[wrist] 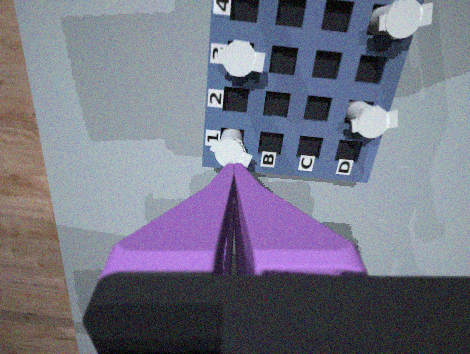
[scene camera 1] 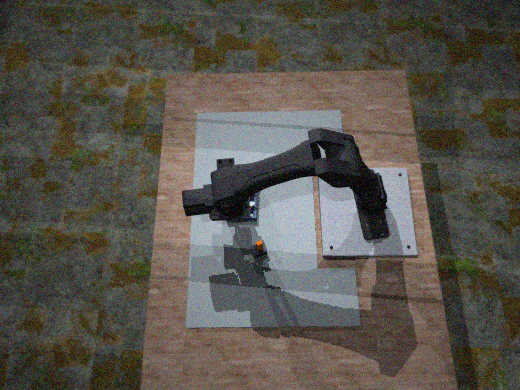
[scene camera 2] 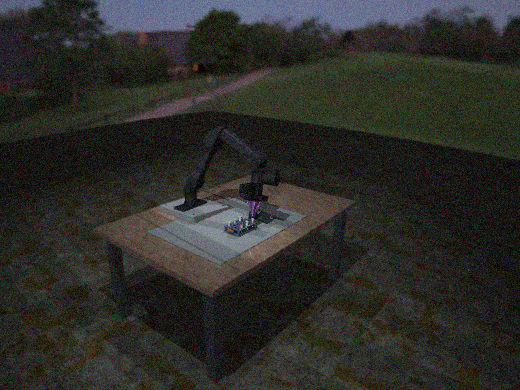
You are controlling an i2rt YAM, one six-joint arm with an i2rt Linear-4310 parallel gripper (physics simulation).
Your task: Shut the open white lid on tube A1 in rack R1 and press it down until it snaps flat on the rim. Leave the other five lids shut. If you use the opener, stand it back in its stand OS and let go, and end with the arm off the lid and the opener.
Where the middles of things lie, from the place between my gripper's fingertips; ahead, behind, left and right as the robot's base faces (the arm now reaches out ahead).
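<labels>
You'd find the white lid (wrist: 229,150) 10 mm to the right of my hand, and it's 10 mm below it too.
</labels>
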